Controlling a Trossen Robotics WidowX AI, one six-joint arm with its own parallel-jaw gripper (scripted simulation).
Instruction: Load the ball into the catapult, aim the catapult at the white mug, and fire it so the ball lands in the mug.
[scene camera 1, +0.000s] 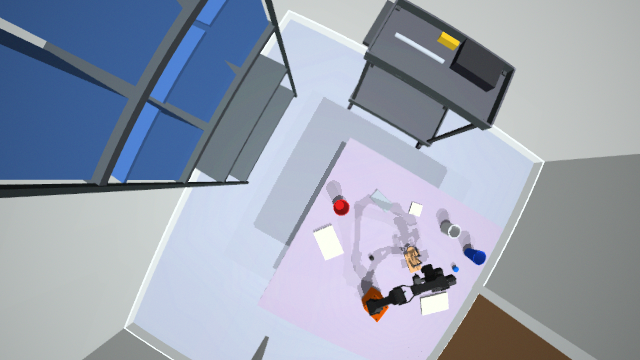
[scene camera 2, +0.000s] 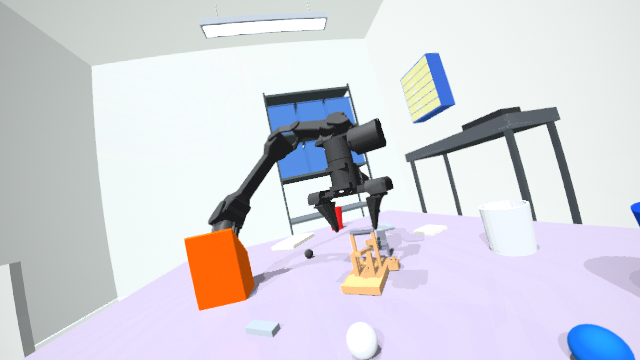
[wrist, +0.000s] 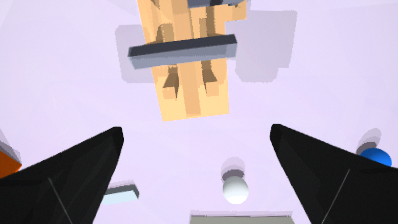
Observation:
The gripper (scene camera 2: 355, 231) is open, holding nothing. Also in view: a wooden catapult (scene camera 2: 368, 276) and a white mug (scene camera 2: 508, 224).
The wooden catapult also shows in the wrist view (wrist: 187, 54). The gripper shows as well in the wrist view (wrist: 198, 132). The wrist view does not show the white mug: it is out of frame.

